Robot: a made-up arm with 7 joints. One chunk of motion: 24 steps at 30 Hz.
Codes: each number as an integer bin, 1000 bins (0 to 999) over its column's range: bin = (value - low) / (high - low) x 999, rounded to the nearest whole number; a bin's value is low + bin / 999 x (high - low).
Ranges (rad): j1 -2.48..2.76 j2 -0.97..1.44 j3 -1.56..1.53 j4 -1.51..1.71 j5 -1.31..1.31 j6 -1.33..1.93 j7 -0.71..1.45
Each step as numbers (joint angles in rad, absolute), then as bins.
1 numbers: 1.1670 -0.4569 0.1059 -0.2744 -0.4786 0.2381 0.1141
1 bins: 695 213 539 383 317 481 381
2 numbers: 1.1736 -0.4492 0.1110 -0.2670 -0.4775 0.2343 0.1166
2 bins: 697 216 540 386 317 479 382
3 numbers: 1.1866 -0.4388 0.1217 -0.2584 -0.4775 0.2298 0.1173
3 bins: 699 220 544 388 317 478 383
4 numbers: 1.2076 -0.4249 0.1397 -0.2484 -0.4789 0.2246 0.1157
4 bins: 703 226 550 391 317 476 382
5 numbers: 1.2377 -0.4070 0.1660 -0.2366 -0.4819 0.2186 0.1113
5 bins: 709 233 558 395 316 475 380
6 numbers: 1.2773 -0.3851 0.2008 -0.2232 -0.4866 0.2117 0.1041
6 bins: 716 242 569 399 314 472 377
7 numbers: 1.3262 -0.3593 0.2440 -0.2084 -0.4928 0.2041 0.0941
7 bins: 726 253 583 404 312 470 372
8 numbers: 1.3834 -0.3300 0.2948 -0.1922 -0.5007 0.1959 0.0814
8 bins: 737 265 600 409 309 468 366
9 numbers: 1.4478 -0.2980 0.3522 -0.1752 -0.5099 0.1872 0.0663
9 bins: 749 279 618 414 305 465 359
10 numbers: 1.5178 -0.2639 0.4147 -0.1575 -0.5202 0.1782 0.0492
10 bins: 762 293 638 420 301 462 351
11 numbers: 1.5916 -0.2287 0.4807 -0.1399 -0.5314 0.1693 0.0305
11 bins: 776 307 660 425 297 459 342
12 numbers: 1.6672 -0.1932 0.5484 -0.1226 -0.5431 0.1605 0.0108
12 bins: 791 322 682 430 292 457 333
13 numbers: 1.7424 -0.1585 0.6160 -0.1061 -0.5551 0.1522 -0.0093
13 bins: 805 336 704 436 288 454 324
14 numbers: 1.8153 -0.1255 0.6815 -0.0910 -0.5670 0.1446 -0.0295
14 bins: 819 350 725 440 283 452 315
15 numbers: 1.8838 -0.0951 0.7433 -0.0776 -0.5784 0.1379 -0.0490
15 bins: 832 363 745 444 279 450 306
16 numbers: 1.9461 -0.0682 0.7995 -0.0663 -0.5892 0.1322 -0.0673
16 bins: 844 374 763 448 275 448 297
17 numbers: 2.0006 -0.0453 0.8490 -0.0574 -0.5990 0.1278 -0.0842
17 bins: 854 383 779 451 271 447 289
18 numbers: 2.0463 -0.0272 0.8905 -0.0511 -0.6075 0.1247 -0.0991
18 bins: 863 391 792 453 268 446 283
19 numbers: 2.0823 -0.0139 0.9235 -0.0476 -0.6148 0.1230 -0.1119
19 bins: 870 396 803 454 265 445 277
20 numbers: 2.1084 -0.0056 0.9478 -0.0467 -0.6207 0.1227 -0.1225
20 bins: 875 400 811 454 263 445 272
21 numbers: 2.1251 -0.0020 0.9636 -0.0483 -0.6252 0.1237 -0.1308
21 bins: 878 401 816 453 261 445 268
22 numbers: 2.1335 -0.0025 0.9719 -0.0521 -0.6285 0.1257 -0.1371
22 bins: 880 401 819 452 260 446 265
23 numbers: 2.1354 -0.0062 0.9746 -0.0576 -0.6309 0.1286 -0.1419
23 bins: 880 400 819 451 259 447 263
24 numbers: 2.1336 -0.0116 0.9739 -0.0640 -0.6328 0.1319 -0.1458
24 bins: 880 397 819 449 258 448 261
